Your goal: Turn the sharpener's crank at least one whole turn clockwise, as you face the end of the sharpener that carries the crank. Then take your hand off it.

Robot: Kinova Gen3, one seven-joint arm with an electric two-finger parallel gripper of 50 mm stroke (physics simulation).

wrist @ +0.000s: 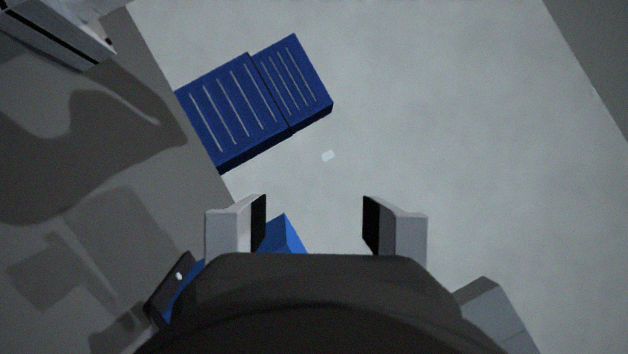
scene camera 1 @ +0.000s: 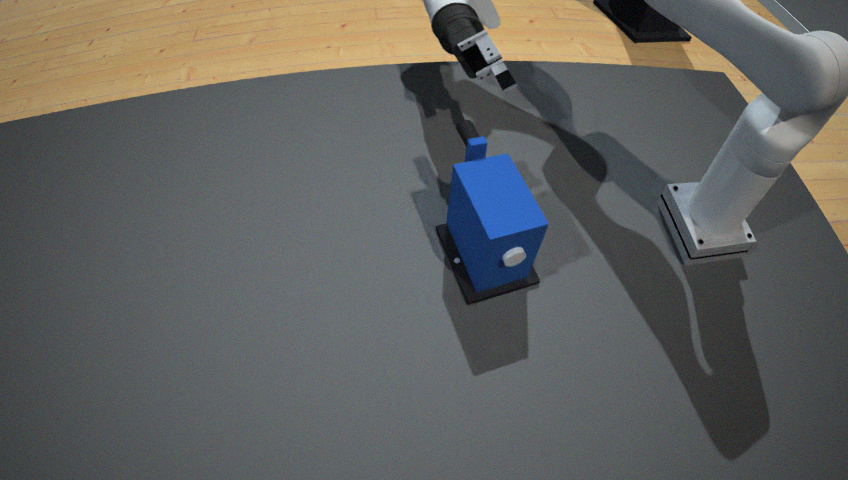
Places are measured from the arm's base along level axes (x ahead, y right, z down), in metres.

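Pixels of known places: gripper, fingertip midpoint: (wrist: 314,216) (scene camera 1: 502,74); arm's base, origin of the base link: (scene camera 1: 713,213).
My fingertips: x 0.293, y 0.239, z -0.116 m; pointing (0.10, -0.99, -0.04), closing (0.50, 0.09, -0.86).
For each thing: its top centre in the pictures, then the offset to it from my fingertips. "spot": a spot on its surface instead. Level surfaces: height alone.
- blue box, middle of its top: (wrist: 303,256) (scene camera 1: 499,191) dz +0.036, dx +0.075, dy -0.172 m
- black base plate, surface spot: (wrist: 169,287) spot: dz +0.156, dx +0.030, dy -0.153 m
- dark handle, surface spot: (scene camera 1: 466,129) spot: dz +0.022, dx +0.081, dy -0.076 m
- white disc, surface spot: (scene camera 1: 514,256) spot: dz +0.073, dx +0.077, dy -0.240 m
- dark table, its level: dz +0.164 m
The sharpener is a blue box (scene camera 1: 499,196) (wrist: 186,284) upright on a black base plate (scene camera 1: 502,291) (wrist: 169,287). Its crank is at the far end in the scene view: a blue arm (scene camera 1: 476,148) points up, with a dark handle (scene camera 1: 466,129) at its top, pointing away from the box. A white disc (scene camera 1: 514,256) is on the near end. My gripper (scene camera 1: 503,70) (wrist: 314,216) is open and empty, above and beyond the handle in the scene view, apart from it. In the wrist view a blue corner shows behind the left finger; my gripper's body hides much of the sharpener, and the crank cannot be made out.
The robot's base (scene camera 1: 723,228) stands on the dark table (scene camera 1: 238,267) to the right of the sharpener. A black object (scene camera 1: 648,23) stands beyond the table. In the wrist view a blue ribbed case (wrist: 235,110) shows in the background, against a pale surface (wrist: 475,125).
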